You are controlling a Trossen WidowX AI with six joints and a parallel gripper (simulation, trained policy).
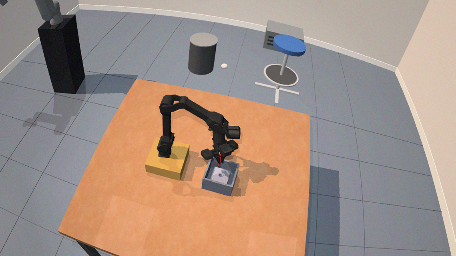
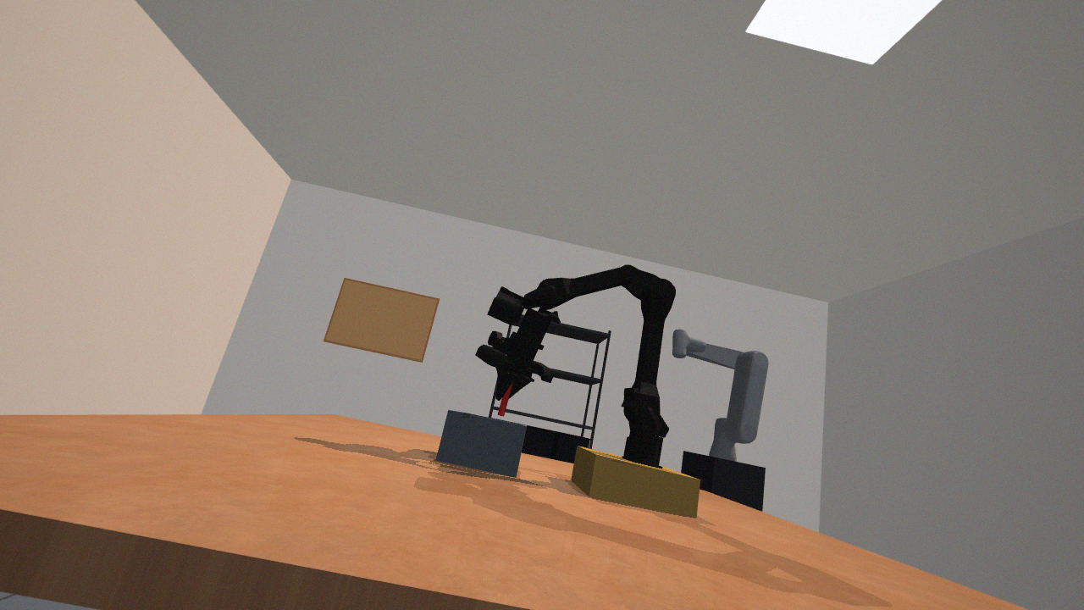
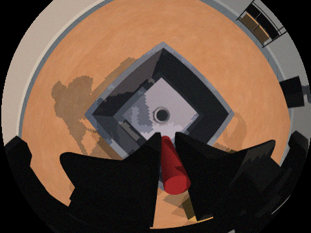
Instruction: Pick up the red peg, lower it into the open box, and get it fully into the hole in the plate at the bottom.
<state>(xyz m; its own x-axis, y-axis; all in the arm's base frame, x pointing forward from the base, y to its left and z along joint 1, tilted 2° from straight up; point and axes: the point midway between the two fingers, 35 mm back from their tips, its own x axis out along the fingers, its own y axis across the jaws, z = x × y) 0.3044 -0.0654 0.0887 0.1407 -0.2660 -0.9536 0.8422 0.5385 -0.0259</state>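
Right now my gripper tip is 1 cm past the red peg, 1 cm to the right of it and 1 cm below it. Round my gripper tip: grey box (1 cm ahead, 2 cm to the right, 11 cm below); then plate (1 cm ahead, 2 cm to the right, 9 cm below).
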